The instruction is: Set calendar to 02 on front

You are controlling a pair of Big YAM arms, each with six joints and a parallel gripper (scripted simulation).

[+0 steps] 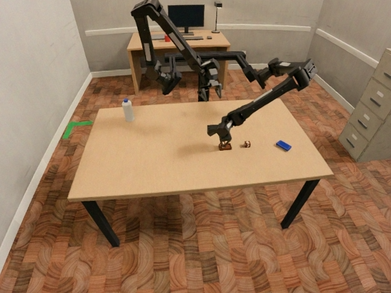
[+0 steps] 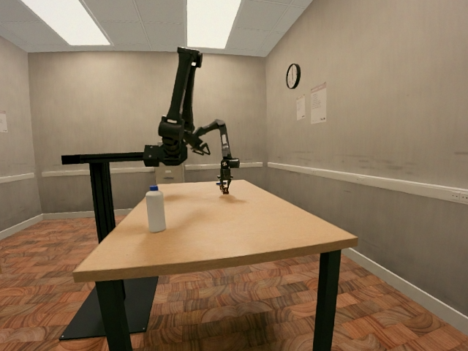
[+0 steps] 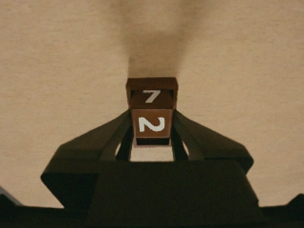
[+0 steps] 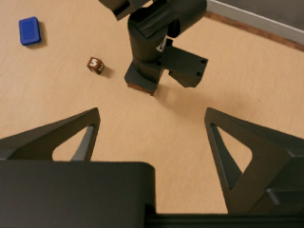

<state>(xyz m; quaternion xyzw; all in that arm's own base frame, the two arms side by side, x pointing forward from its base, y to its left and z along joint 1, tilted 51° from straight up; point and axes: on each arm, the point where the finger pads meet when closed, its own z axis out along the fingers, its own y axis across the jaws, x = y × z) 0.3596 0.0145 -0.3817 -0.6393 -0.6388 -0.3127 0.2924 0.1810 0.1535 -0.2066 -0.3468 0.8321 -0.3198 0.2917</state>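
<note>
Now: left hand 20 mm above the brown calendar tray and 10 mm to the right of it. From my left hand the other things lie so: flat blue block 390 mm to the left, 50 mm ahead, 20 mm below.
</note>
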